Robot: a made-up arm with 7 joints.
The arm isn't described. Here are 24 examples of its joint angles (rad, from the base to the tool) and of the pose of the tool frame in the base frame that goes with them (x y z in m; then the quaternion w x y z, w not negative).
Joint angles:
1: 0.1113 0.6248 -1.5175 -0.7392 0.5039 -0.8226 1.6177
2: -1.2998 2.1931 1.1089 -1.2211 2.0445 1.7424 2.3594
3: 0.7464 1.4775 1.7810 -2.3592 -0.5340 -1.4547 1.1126
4: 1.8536 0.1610 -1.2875 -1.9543 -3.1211 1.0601 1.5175
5: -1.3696 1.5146 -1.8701 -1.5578 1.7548 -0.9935 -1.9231
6: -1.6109 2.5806 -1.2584 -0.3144 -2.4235 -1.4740 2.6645
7: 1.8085 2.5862 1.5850 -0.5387 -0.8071 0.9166 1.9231
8: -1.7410 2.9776 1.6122 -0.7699 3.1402 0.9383 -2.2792
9: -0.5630 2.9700 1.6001 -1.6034 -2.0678 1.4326 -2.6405
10: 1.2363 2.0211 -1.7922 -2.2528 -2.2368 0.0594 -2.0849
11: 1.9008 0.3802 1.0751 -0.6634 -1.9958 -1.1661 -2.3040
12: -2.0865 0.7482 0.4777 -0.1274 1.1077 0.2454 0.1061
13: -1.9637 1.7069 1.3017 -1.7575 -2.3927 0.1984 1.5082
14: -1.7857 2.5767 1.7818 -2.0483 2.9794 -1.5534 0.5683
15: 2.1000 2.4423 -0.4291 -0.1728 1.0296 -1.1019 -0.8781
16: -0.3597 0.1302 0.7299 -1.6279 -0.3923 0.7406 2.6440
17: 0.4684 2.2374 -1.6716 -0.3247 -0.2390 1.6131 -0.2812
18: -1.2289 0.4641 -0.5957 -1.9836 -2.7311 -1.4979 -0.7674
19: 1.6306 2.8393 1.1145 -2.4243 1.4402 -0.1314 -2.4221
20: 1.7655 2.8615 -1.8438 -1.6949 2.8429 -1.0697 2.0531
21: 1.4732 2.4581 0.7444 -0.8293 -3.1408 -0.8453 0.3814
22: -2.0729 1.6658 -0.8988 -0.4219 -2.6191 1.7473 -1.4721
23: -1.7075 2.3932 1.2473 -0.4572 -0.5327 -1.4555 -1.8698
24: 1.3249 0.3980 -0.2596 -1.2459 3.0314 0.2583 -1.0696
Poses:
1: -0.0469 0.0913 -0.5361 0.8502 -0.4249 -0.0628 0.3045
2: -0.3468 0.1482 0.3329 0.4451 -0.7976 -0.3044 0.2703
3: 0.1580 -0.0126 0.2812 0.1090 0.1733 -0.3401 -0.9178
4: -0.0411 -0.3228 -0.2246 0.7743 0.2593 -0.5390 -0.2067
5: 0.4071 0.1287 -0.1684 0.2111 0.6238 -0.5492 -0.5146
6: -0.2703 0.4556 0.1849 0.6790 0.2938 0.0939 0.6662
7: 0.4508 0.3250 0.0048 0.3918 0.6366 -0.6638 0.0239
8: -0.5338 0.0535 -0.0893 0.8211 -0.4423 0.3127 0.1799
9: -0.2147 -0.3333 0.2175 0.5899 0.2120 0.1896 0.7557
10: -0.3397 0.0251 -0.0320 0.6777 0.0256 0.5736 0.4594
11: -0.5060 0.1715 0.1311 0.0728 -0.4315 -0.0972 -0.8939
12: 0.4355 0.1213 0.3318 0.3417 -0.5663 -0.6975 0.2758
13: -0.3574 0.2309 0.0486 0.4200 -0.5138 0.3006 -0.6850
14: -0.2963 -0.1253 -0.2002 0.3807 0.6038 -0.0657 0.6973
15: 0.2102 0.5202 0.0135 0.1898 0.0959 0.1976 -0.9569
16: 0.3691 0.2490 -0.0548 0.0362 0.4098 0.4227 -0.8075
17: 0.0276 0.4955 0.2615 0.4132 -0.4823 -0.7673 0.0890
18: 0.1967 -0.2846 0.1806 0.6959 -0.4807 -0.3327 0.4171
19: 0.0983 -0.1967 -0.2199 0.3137 -0.0567 0.5111 0.7982
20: -0.0590 0.3502 0.2567 0.5266 0.5237 -0.5699 0.3516
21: 0.4132 0.3448 -0.0417 0.2991 -0.0078 -0.8222 0.4842
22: 0.1681 0.4057 0.3464 0.0347 0.2518 0.8404 0.4787
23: -0.3715 0.3932 0.1385 0.2181 -0.7409 -0.4219 -0.4749
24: -0.2527 0.0738 -0.4253 0.6012 -0.0428 -0.0711 0.7948
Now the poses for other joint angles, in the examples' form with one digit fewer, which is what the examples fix.
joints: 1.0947 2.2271 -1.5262 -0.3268 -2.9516 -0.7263 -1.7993
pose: 0.067 0.512 0.218 0.193 0.845 0.334 -0.370
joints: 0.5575 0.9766 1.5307 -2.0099 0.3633 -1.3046 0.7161
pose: 0.105 0.276 0.248 0.058 -0.159 0.848 0.503
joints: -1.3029 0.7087 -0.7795 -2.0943 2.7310 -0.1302 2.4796
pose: 0.187 -0.293 0.129 0.275 -0.458 0.708 0.463
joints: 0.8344 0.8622 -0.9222 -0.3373 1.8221 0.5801 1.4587
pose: -0.344 0.323 -0.303 0.240 0.454 0.133 0.847
